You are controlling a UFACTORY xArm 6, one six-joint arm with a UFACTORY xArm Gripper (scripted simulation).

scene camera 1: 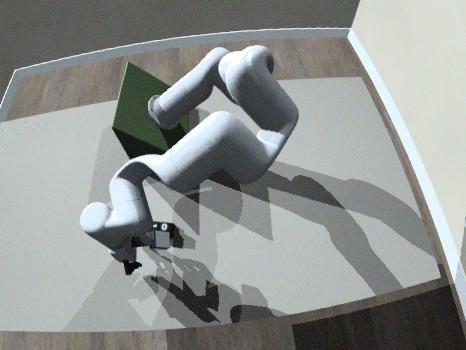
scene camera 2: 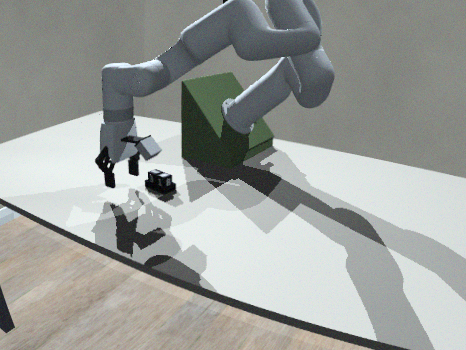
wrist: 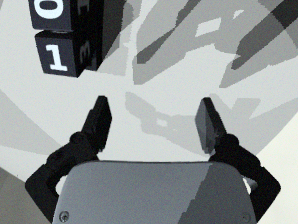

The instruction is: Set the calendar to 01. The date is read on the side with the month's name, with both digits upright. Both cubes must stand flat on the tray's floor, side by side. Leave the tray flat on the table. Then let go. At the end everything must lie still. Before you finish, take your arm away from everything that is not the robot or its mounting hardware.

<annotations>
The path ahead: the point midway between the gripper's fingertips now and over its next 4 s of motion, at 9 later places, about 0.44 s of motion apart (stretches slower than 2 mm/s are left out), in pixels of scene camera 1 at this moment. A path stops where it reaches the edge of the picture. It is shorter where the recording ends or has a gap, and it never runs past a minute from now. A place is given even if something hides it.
My gripper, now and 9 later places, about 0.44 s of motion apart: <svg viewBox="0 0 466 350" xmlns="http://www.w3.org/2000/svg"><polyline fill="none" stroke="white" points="136,250 134,248 140,246 151,243 160,240 171,236 181,233 182,235 182,235 181,233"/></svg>
</annotations>
